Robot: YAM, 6 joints.
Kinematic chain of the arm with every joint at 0, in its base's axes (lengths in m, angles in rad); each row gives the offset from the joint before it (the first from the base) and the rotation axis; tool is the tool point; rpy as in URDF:
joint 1: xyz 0 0 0.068 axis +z
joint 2: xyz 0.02 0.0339 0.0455 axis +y
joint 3: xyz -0.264 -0.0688 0 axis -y
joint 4: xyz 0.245 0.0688 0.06 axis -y
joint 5: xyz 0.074 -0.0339 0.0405 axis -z
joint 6: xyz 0.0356 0 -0.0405 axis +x
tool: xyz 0 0 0 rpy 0 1.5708 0
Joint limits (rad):
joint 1: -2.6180..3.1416
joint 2: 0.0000..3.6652
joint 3: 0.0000..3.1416
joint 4: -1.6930..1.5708
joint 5: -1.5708..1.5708
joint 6: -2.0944..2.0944
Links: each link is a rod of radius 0.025 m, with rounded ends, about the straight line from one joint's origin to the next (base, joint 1, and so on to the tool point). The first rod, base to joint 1, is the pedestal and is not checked.
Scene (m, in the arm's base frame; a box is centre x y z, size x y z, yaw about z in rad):
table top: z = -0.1
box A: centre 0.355 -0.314 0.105 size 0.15 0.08 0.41 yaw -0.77
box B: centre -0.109 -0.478 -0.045 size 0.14 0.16 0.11 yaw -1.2
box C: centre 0.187 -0.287 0 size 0.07 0.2 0.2 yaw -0.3
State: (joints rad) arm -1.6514 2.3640 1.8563 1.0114 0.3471 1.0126
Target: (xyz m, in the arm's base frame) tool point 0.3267 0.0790 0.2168
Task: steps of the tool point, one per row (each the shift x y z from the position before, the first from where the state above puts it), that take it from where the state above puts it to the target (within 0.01 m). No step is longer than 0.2 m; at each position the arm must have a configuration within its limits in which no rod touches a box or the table.
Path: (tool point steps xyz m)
1: 0.1320 0.0623 0.0379
2: 0.0913 0.0981 0.0219
3: 0.0433 0.1120 0.0039
4: -0.0011 0.1041 -0.0145
5: -0.0328 0.0805 -0.0323
6: 0.0498 0.0224 -0.0097
7: 0.0449 0.0366 -0.0176
8: 0.0347 0.0487 -0.0251
9: 0.0206 0.0571 -0.0316

